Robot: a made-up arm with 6 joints.
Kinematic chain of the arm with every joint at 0, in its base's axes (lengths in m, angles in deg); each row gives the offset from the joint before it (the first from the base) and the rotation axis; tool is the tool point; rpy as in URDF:
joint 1: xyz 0 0 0.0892 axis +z
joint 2: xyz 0 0 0 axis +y
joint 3: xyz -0.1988 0 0.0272 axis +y
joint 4: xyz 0.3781 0 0.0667 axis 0.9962 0 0.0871
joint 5: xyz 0 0 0 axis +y
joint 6: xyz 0.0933 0 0.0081 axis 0.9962 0 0.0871
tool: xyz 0 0 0 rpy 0 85 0
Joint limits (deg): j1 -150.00..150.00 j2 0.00..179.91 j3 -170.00..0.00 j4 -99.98..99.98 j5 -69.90..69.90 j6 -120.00..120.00
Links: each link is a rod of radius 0.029 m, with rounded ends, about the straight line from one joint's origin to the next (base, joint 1, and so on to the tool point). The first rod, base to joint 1, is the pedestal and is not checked.
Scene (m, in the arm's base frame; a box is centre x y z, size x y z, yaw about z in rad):
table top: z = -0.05
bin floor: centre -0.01 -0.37 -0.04 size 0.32 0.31 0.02 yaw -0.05
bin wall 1: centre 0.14 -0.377 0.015 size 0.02 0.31 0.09 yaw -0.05
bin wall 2: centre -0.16 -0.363 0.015 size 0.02 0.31 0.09 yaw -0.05
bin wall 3: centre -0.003 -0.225 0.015 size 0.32 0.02 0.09 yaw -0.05
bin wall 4: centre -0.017 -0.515 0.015 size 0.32 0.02 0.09 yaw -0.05
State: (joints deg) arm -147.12 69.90 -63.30 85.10 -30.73 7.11
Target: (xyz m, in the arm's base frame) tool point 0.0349 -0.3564 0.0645
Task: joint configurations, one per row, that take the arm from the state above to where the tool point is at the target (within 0.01 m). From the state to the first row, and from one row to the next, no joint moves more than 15 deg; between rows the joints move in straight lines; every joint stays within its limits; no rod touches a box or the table.
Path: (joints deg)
1: -133.64 68.63 -56.10 85.59 -28.24 7.11
2: -120.16 67.36 -48.91 86.08 -25.75 7.11
3: -106.68 66.10 -41.71 86.57 -23.25 7.11
4: -93.20 64.83 -34.51 87.06 -20.76 7.11
5: -79.72 63.56 -27.32 87.54 -18.27 7.11

